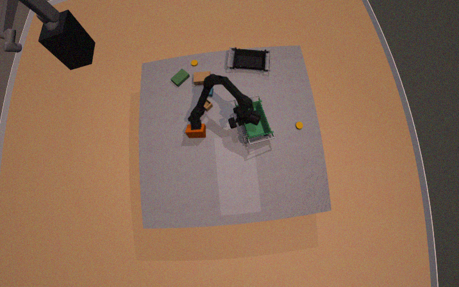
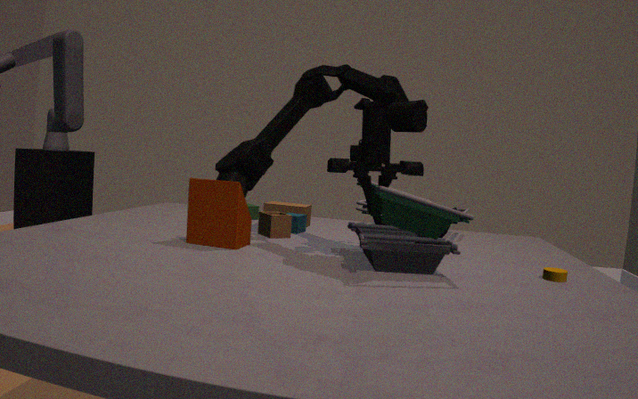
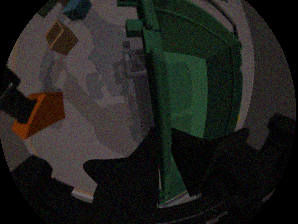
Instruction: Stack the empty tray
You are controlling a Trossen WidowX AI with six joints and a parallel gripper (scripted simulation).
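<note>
Right now the green tray is 70 mm ahead of my gripper tip, 10 mm to the left of it and 20 mm above it. Round my gripper tip: small box: 240 mm behind, 200 mm to the left, 90 mm below; cyan block: 210 mm behind, 300 mm to the left, 80 mm below; tan block: 250 mm behind, 420 mm to the left, 70 mm below.
</note>
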